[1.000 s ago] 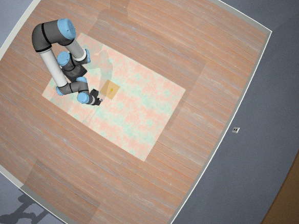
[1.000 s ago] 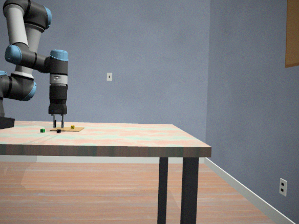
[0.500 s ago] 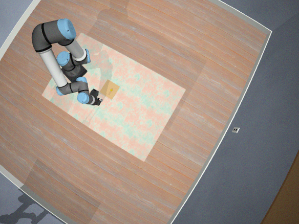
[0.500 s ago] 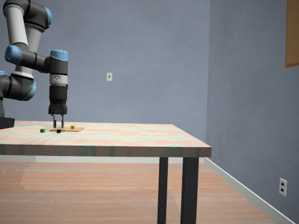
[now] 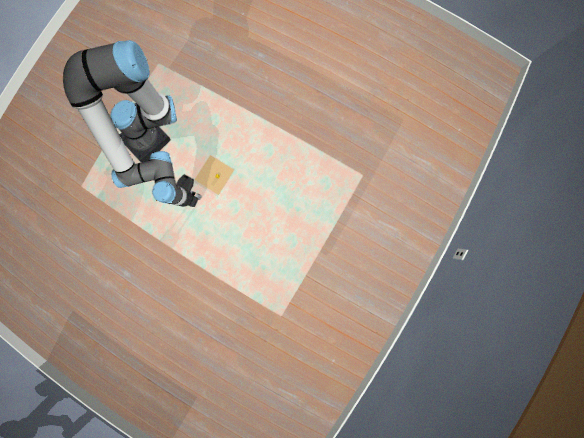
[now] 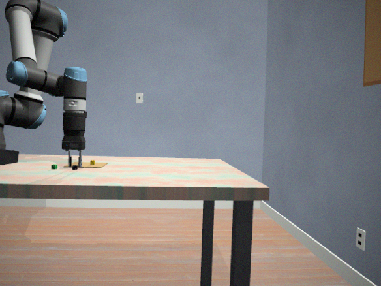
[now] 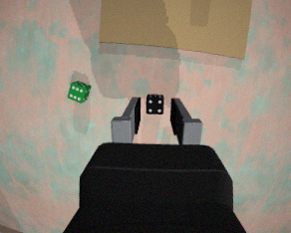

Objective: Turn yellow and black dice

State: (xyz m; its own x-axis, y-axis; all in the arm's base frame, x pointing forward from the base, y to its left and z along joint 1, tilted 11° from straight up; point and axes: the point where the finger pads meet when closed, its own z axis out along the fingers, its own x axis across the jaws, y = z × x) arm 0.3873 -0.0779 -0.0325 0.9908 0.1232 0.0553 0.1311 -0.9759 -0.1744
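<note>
My hand is 20 mm above the black die. Round my hand: yellow die (30 mm ahead, 130 mm to the left, 20 mm below); then tan mat (130 mm to the left, 30 mm below); then green die (80 mm behind, 20 mm below).
</note>
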